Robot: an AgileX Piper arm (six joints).
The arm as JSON. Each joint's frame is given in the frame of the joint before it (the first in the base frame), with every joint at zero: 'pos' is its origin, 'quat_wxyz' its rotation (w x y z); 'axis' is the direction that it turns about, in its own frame. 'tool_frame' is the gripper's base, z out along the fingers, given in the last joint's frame.
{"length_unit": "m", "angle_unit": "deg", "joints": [
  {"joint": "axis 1", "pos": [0.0, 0.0, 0.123], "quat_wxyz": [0.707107, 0.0, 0.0, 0.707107], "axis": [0.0, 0.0, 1.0]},
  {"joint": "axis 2", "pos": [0.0, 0.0, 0.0], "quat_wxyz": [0.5, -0.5, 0.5, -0.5], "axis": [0.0, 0.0, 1.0]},
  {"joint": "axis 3", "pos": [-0.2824, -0.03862, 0.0], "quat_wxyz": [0.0, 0.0, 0.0, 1.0], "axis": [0.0, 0.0, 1.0]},
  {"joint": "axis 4", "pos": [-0.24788, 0.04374, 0.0], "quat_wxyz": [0.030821, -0.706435, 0.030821, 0.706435], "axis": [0.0, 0.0, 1.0]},
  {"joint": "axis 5", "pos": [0.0, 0.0, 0.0], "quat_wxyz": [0.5, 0.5, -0.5, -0.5], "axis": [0.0, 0.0, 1.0]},
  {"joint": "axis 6", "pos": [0.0, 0.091, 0.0], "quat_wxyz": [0.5, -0.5, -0.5, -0.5], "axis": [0.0, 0.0, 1.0]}
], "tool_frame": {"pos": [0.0, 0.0, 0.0], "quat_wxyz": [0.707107, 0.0, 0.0, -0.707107]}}
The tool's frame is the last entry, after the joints.
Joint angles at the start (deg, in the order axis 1, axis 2, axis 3, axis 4, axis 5, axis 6):
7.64, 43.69, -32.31, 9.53, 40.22, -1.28
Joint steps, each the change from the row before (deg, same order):
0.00, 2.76, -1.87, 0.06, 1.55, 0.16
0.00, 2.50, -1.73, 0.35, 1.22, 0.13
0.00, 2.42, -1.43, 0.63, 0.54, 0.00
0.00, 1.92, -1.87, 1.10, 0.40, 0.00
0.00, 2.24, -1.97, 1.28, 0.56, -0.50
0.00, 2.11, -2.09, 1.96, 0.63, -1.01
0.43, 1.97, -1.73, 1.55, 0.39, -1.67
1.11, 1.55, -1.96, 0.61, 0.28, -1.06
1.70, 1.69, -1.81, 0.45, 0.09, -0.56
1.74, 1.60, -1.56, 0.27, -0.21, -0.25
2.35, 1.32, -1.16, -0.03, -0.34, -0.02
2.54, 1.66, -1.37, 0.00, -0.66, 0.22
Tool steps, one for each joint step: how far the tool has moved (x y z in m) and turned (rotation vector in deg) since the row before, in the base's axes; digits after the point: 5 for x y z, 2 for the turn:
0.00785, 0.00143, 0.00181, -0.13, 2.44, 0.13
0.00754, 0.00163, 0.00172, 0.19, 2.03, 0.06
0.00789, 0.00185, 0.00067, 0.43, 1.59, 0.00
0.00750, 0.00229, 0.00435, 1.03, 0.58, -0.10
0.00849, 0.00267, 0.00354, 0.88, 0.87, 0.31
0.00833, 0.00344, 0.00439, 1.29, 0.64, 0.63
0.00752, 0.00430, 0.00277, 0.53, 0.37, 1.60
0.00635, 0.00560, 0.00499, 0.06, -0.36, 1.93
0.00614, 0.00780, 0.00361, 0.15, -0.13, 2.10
0.00565, 0.00802, 0.00259, 0.15, -0.19, 1.83
0.00337, 0.00998, 0.00137, -0.02, -0.18, 2.27
0.00441, 0.01156, 0.00126, 0.17, -0.25, 2.17

